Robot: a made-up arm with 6 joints.
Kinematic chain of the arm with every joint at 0, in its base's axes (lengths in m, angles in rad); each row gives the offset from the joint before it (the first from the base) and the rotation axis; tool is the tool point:
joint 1: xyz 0 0 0.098 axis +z
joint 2: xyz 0 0.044 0 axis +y
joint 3: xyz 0 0 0.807 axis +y
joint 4: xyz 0 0 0.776 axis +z
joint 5: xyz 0 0 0 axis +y
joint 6: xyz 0 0 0.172 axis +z
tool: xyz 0 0 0
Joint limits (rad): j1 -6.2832..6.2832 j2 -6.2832..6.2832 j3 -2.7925..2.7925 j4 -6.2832..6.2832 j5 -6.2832..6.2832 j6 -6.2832..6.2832
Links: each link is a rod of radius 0.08 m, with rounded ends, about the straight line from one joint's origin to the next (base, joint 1, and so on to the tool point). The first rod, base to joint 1, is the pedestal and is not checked.
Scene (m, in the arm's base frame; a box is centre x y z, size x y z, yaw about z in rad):
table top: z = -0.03
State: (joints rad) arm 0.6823 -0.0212 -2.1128 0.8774 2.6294 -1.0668
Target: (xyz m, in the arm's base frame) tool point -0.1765 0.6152 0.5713
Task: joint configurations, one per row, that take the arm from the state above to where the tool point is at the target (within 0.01 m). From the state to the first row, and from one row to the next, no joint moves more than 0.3 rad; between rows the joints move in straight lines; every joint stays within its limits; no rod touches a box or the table.
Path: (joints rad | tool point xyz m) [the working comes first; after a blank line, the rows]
Joints at the target: -1.0519 -0.0639 -2.1277 1.0516 2.3350 -1.0668
Straight joint move there: clear.

1: 0.3933 -0.0283 -2.1153 0.9064 2.5803 -1.0668 | -0.5832 -0.1163 0.6105
2: 0.1042 -0.0354 -2.1178 0.9355 2.5313 -1.0668 | -0.6007 0.0612 0.6040
3: -0.1848 -0.0425 -2.1203 0.9645 2.4822 -1.0668 | -0.5647 0.2384 0.5969
4: -0.4738 -0.0497 -2.1227 0.9936 2.4331 -1.0668 | -0.4770 0.3994 0.5891
5: -0.7629 -0.0568 -2.1252 1.0226 2.3841 -1.0668 | -0.3440 0.5292 0.5805
6: -1.0519 -0.0639 -2.1277 1.0516 2.3350 -1.0668 | -0.1765 0.6152 0.5713

